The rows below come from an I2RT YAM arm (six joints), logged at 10 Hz.
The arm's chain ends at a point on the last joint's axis. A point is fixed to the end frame.
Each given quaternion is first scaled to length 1.
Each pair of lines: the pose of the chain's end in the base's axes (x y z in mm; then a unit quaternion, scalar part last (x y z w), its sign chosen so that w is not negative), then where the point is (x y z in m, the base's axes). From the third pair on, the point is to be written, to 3 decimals.
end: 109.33 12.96 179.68 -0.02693 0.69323 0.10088 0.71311
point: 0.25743 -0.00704 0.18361
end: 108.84 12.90 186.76 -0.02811 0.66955 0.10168 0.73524
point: 0.25637 -0.00721 0.20015
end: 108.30 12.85 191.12 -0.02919 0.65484 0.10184 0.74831
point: 0.255 -0.007 0.210
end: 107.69 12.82 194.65 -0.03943 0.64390 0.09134 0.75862
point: 0.254 -0.007 0.219
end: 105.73 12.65 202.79 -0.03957 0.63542 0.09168 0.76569
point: 0.251 -0.008 0.230
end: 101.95 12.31 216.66 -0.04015 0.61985 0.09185 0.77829
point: 0.246 -0.008 0.250
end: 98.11 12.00 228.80 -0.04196 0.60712 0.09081 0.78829
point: 0.241 -0.008 0.267
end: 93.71 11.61 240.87 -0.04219 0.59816 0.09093 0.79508
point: 0.236 -0.009 0.282
